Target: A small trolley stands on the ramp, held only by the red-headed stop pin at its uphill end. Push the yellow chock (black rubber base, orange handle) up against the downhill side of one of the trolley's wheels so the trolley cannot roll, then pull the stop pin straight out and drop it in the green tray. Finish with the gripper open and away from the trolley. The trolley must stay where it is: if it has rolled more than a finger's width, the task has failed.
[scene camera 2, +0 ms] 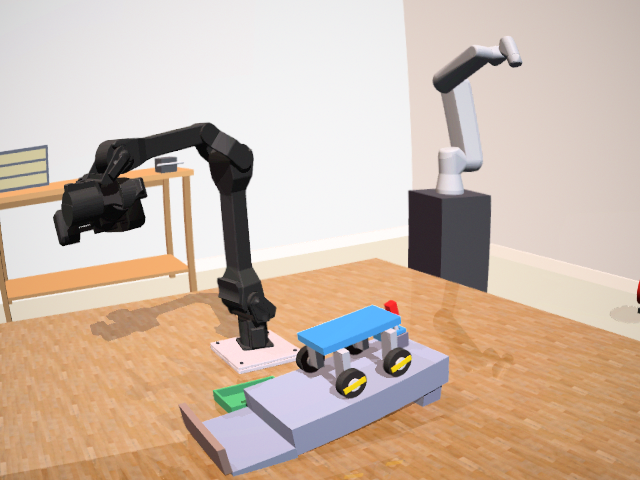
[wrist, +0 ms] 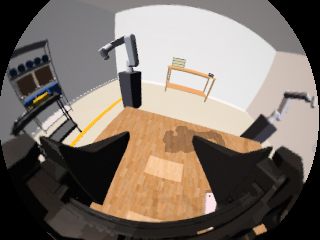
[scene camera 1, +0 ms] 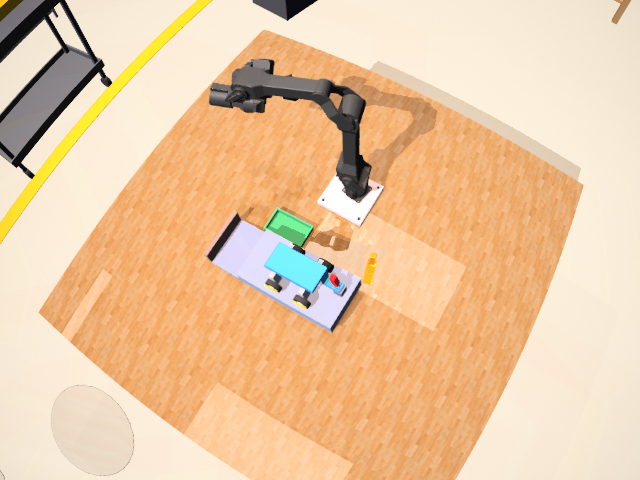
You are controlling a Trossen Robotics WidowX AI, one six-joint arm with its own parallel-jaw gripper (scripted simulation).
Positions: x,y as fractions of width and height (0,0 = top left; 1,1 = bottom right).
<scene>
A blue-topped trolley shows in scene camera 2 (0.54,0.70) and in scene camera 1 (0.45,0.55); in the wrist view it is out of frame.
</scene>
